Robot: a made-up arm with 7 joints. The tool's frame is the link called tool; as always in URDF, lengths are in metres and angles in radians.
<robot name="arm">
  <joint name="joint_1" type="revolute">
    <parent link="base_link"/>
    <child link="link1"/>
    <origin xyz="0 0 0.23" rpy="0 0 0"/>
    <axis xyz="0 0 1"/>
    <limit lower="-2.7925" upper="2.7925"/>
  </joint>
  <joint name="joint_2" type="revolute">
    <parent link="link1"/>
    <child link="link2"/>
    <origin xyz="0 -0.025 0.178" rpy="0 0 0"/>
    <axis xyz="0 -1 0"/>
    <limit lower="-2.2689" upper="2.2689"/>
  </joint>
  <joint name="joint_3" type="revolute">
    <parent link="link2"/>
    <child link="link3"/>
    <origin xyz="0 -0.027 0.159" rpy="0 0 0"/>
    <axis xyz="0 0 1"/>
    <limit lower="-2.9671" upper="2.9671"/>
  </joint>
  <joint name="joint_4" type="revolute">
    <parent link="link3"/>
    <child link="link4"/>
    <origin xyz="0.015 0.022 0.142" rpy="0 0 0"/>
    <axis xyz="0 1 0"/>
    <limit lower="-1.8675" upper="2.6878"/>
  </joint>
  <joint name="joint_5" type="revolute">
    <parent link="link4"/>
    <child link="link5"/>
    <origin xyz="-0.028 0.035 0.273" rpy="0 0 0"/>
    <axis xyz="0 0 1"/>
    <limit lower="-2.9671" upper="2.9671"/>
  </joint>
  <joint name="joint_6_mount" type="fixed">
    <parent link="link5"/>
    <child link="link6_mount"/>
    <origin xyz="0 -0.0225 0.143" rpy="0 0 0"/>
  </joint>
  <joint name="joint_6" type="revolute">
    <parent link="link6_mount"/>
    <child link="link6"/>
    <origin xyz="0 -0.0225 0.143" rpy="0 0 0"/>
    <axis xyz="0 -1 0"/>
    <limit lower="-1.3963" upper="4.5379"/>
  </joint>
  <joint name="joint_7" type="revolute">
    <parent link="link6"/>
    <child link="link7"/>
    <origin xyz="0.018 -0.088 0.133" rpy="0 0 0"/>
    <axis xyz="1 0 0"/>
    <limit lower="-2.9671" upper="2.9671"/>
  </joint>
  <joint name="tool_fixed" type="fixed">
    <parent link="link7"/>
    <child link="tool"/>
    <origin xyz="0 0 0" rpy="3.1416 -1.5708 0"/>
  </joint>
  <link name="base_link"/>
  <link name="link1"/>
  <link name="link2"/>
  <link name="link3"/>
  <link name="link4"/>
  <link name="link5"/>
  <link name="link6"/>
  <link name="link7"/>
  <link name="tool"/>
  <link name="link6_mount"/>
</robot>
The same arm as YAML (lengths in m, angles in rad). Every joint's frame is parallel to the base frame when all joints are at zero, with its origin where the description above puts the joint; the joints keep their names.
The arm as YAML. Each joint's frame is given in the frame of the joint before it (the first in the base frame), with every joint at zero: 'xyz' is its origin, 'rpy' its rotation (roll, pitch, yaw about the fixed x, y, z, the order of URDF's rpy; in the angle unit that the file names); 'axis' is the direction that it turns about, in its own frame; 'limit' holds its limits. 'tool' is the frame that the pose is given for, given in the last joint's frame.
units:
  length: m
  angle: rad
joints:
  - name: joint_1
    type: revolute
    origin:
      xyz: [0.0, 0.0, 0.23]
      rpy: [0.0, 0.0, 0.0]
    axis: [0.0, 0.0, 1.0]
    limit:
      lower: -2.7925
      upper: 2.7925
  - name: joint_2
    type: revolute
    origin:
      xyz: [0.0, -0.025, 0.178]
      rpy: [0.0, 0.0, 0.0]
    axis: [0.0, -1.0, 0.0]
    limit:
      lower: -2.2689
      upper: 2.2689
  - name: joint_3
    type: revolute
    origin:
      xyz: [0.0, -0.027, 0.159]
      rpy: [0.0, 0.0, 0.0]
    axis: [0.0, 0.0, 1.0]
    limit:
      lower: -2.9671
      upper: 2.9671
  - name: joint_4
    type: revolute
    origin:
      xyz: [0.015, 0.022, 0.142]
      rpy: [0.0, 0.0, 0.0]
    axis: [0.0, 1.0, 0.0]
    limit:
      lower: -1.8675
      upper: 2.6878
  - name: joint_5
    type: revolute
    origin:
      xyz: [-0.028, 0.035, 0.273]
      rpy: [0.0, 0.0, 0.0]
    axis: [0.0, 0.0, 1.0]
    limit:
      lower: -2.9671
      upper: 2.9671
  - name: joint_6
    type: revolute
    origin:
      xyz: [0.0, -0.045, 0.286]
      rpy: [0.0, 0.0, 0.0]
    axis: [0.0, -1.0, 0.0]
    limit:
      lower: -1.3963
      upper: 4.5379
  - name: joint_7
    type: revolute
    origin:
      xyz: [0.018, -0.088, 0.133]
      rpy: [0.0, 0.0, 0.0]
    axis: [1.0, 0.0, 0.0]
    limit:
      lower: -2.9671
      upper: 2.9671
tool:
  origin:
    xyz: [0.0, 0.0, 0.0]
    rpy: [-3.1416, -1.5708, 0.0]

